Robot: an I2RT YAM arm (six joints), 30 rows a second.
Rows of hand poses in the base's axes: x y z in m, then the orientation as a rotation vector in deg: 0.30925 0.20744 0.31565 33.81 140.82 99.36; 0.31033 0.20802 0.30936 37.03 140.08 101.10; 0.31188 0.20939 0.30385 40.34 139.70 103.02; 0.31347 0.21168 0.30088 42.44 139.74 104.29; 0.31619 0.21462 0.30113 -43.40 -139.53 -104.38; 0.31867 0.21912 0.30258 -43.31 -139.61 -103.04; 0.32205 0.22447 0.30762 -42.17 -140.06 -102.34; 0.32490 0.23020 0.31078 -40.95 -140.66 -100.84; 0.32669 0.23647 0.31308 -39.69 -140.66 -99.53; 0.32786 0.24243 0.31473 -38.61 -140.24 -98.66
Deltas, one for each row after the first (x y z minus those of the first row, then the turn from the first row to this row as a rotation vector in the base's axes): 0.00108 0.00058 -0.00629 1.45 1.76 -1.14; 0.00263 0.00195 -0.01180 2.94 3.91 -1.99; 0.00422 0.00424 -0.01477 3.84 5.48 -2.32; 0.00694 0.00718 -0.01452 4.17 6.58 -2.28; 0.00942 0.01168 -0.01307 3.61 7.33 -1.85; 0.01280 0.01703 -0.00803 3.13 7.29 -1.05; 0.01565 0.02276 -0.00487 2.24 7.60 -0.01; 0.01744 0.02903 -0.00257 1.74 8.16 1.18; 0.01861 0.03499 -0.00092 1.62 8.74 2.27
